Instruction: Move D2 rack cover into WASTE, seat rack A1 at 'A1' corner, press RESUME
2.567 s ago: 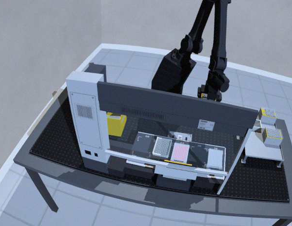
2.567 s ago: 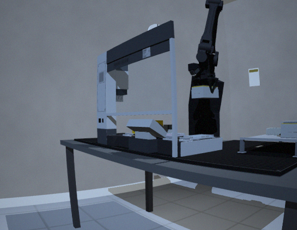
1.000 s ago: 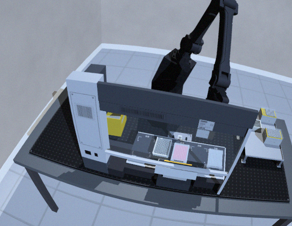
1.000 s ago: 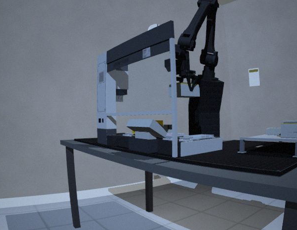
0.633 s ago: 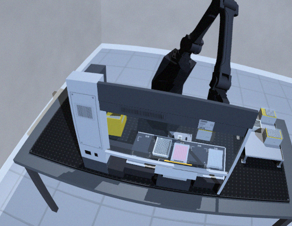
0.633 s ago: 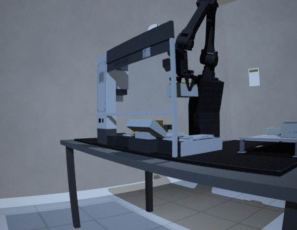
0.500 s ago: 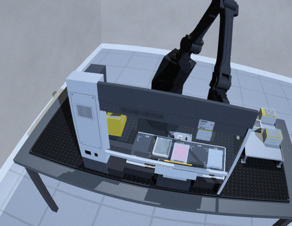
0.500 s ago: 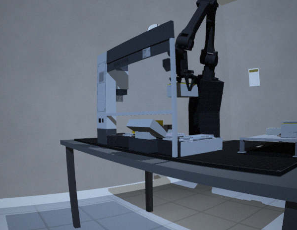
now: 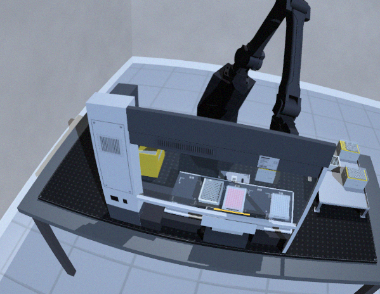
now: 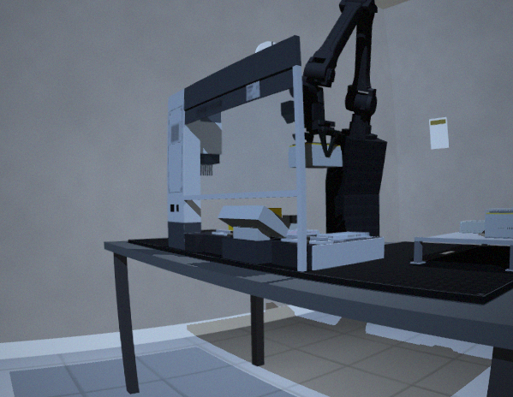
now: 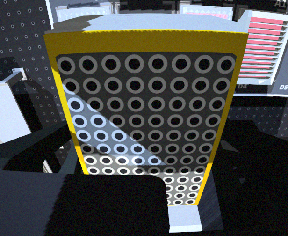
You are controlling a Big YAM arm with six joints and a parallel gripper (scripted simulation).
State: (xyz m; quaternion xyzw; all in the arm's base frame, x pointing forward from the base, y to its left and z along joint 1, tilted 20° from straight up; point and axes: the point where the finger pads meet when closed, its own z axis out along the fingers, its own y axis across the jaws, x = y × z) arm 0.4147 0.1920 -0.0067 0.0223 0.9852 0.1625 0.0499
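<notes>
Now: hand 100 mm to the left of the pink plate and 220 mm above it. Also, from my hand: tip rack: 10 mm ahead, 10 mm to the left, 10 mm above; then reservoir W06: 200 mm to the right, 220 mm below; then clear plate: 100 mm to the left, 220 mm below.
</notes>
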